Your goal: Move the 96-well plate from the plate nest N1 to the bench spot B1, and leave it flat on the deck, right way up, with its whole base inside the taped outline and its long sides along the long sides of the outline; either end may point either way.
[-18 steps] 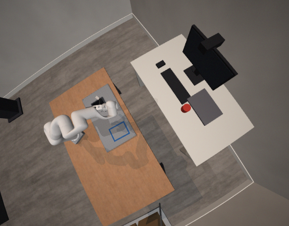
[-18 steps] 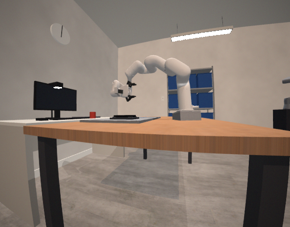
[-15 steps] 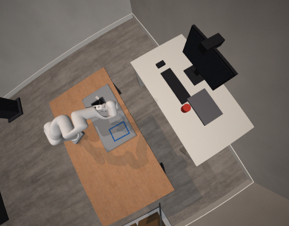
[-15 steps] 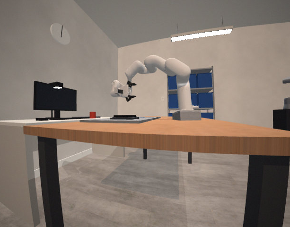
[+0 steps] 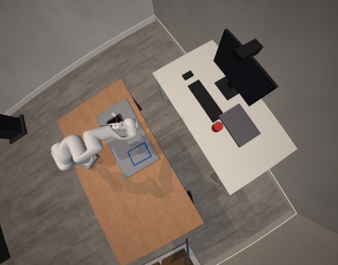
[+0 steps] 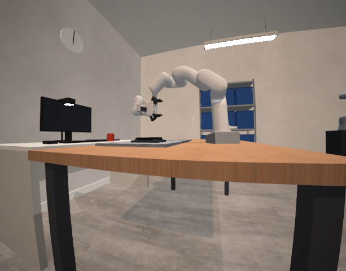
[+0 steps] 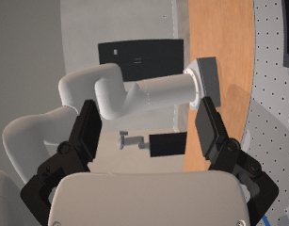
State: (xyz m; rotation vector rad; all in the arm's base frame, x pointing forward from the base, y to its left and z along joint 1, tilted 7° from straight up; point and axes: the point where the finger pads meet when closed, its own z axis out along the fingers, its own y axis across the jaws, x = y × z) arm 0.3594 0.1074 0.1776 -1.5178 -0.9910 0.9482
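The black 96-well plate is 20 mm ahead of my hand, 100 mm to the left of it and 200 mm below it. The rest, counted from my hand: dark plate nest N1: 20 mm ahead, 100 mm to the left, 210 mm below.
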